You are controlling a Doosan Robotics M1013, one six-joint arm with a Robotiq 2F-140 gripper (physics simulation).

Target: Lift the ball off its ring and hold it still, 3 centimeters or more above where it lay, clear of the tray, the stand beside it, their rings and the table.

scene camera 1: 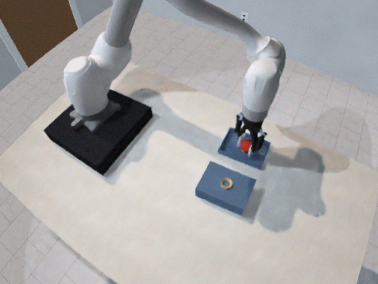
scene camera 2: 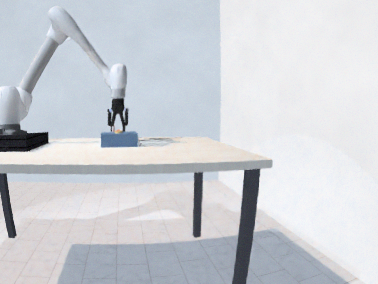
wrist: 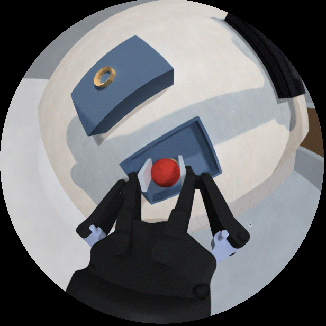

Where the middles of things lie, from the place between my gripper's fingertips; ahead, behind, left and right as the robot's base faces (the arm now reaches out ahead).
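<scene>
Hand position relative to the blue tray [scene camera 1: 228, 147]: my hand is 1 cm above the tray, 1 cm past it and 1 cm to the right of it. Blue stand [wrist: 130, 73], measured from my hand: 2 cm above, 2 cm ahead, 20 cm to the right.
</scene>
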